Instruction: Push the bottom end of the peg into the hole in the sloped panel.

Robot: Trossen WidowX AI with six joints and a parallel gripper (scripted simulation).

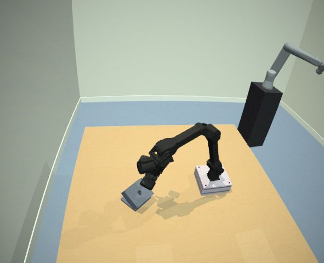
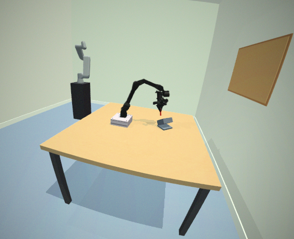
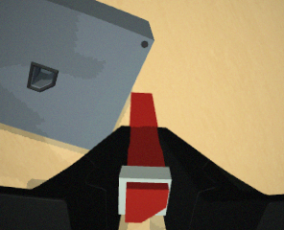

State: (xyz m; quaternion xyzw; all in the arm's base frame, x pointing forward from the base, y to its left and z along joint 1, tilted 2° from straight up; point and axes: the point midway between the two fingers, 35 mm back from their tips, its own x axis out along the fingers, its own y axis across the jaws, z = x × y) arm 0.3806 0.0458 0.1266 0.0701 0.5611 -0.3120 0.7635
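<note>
My gripper tip is now 6 cm short of the grey sloped panel, 2 cm to the right of it and 11 cm above it. Also, from my gripper tip: red peg 1 cm to the left, 1 cm above.
</note>
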